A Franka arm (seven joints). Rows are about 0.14 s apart.
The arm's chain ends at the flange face. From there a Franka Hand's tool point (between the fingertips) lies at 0.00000 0.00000 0.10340 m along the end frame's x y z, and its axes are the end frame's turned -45 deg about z.
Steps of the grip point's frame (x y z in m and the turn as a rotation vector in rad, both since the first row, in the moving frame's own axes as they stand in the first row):
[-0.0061, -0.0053, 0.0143, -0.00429, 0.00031, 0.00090]
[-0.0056, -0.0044, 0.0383, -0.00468, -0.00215, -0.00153]
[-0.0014, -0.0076, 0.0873, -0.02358, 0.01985, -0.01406]
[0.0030, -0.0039, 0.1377, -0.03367, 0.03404, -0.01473]
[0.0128, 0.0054, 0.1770, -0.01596, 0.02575, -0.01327]
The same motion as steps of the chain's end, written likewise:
[-0.0084, 0.0003, 0.0143, -0.00281, 0.00325, 0.00090]
[-0.0073, 0.0003, 0.0383, -0.00483, 0.00179, -0.00153]
[-0.0095, -0.0046, 0.0873, -0.00264, 0.03071, -0.01406]
[-0.0056, -0.0048, 0.1378, 0.00026, 0.04788, -0.01473]
[0.0098, -0.0045, 0.1770, 0.00692, 0.02949, -0.01327]

